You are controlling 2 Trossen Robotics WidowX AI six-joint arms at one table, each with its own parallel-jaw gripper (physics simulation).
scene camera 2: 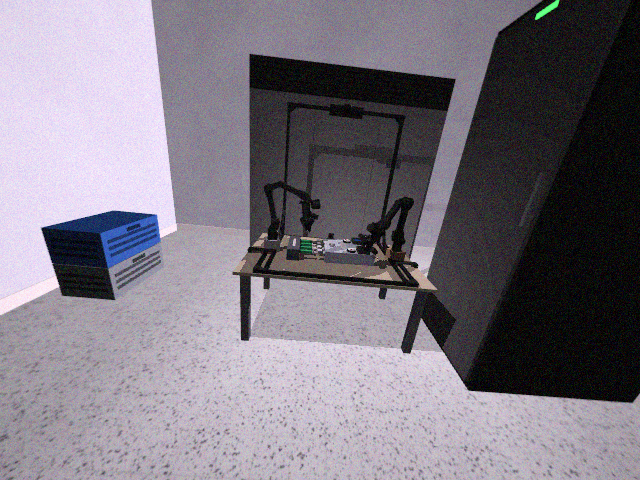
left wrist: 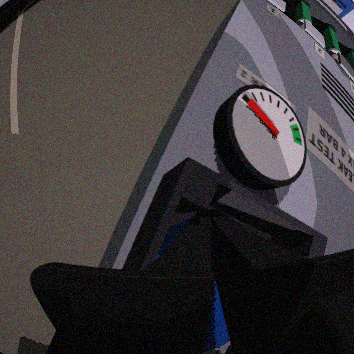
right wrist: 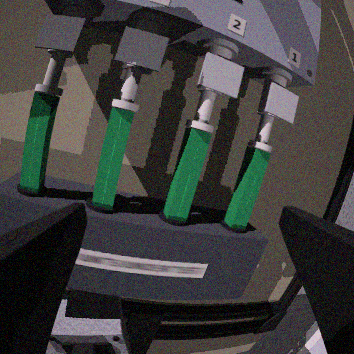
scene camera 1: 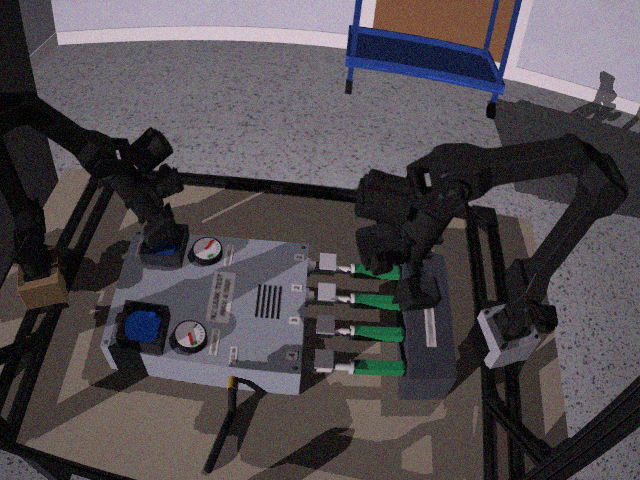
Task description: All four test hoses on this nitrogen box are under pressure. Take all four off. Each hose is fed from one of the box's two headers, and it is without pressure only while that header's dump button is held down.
Labels:
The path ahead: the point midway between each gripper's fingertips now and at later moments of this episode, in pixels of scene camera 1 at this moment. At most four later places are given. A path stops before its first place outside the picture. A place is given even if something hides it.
My left gripper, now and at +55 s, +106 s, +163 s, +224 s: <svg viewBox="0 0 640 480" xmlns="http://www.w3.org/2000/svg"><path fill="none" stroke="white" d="M181 243L172 224L183 231L183 239L183 239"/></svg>
My right gripper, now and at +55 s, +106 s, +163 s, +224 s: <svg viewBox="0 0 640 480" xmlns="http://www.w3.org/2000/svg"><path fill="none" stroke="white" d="M388 277L360 357L363 256L372 272L336 305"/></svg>

